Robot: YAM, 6 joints.
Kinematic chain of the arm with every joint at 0, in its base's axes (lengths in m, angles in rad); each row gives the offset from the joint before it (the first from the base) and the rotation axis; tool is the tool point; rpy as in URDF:
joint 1: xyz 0 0 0.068 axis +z
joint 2: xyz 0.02 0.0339 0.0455 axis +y
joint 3: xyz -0.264 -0.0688 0 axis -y
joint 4: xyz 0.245 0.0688 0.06 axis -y
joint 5: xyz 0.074 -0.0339 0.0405 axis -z
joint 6: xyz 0.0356 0 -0.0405 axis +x
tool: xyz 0 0 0 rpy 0 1.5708 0
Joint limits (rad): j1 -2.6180..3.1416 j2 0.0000..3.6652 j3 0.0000..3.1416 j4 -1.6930..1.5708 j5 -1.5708..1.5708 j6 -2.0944..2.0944
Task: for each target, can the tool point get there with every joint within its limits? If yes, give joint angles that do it. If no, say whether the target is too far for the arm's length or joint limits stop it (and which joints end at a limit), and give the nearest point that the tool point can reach.
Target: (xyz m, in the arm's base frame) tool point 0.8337 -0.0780 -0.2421
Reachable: no: too far | nearest point 0.5913 -0.0553 -0.1362 | short by 0.266 m
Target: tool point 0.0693 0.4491 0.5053
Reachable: yes | joints 1.3668 2.0451 2.1874 0.5283 -0.7050 0.2510
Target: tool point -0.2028 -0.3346 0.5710
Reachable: yes | joints -2.1420 2.3875 2.8816 1.1560 -0.2929 1.0176
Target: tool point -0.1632 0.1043 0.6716
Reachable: yes | joints 2.3945 1.6759 2.6744 -0.2430 -1.3055 0.5689
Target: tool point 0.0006 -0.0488 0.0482
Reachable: yes | joints 1.4217 3.3404 0.2737 -0.7159 0.2221 0.9775
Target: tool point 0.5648 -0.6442 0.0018
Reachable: no: too far | nearest point 0.4221 -0.4815 0.0307 | short by 0.218 m
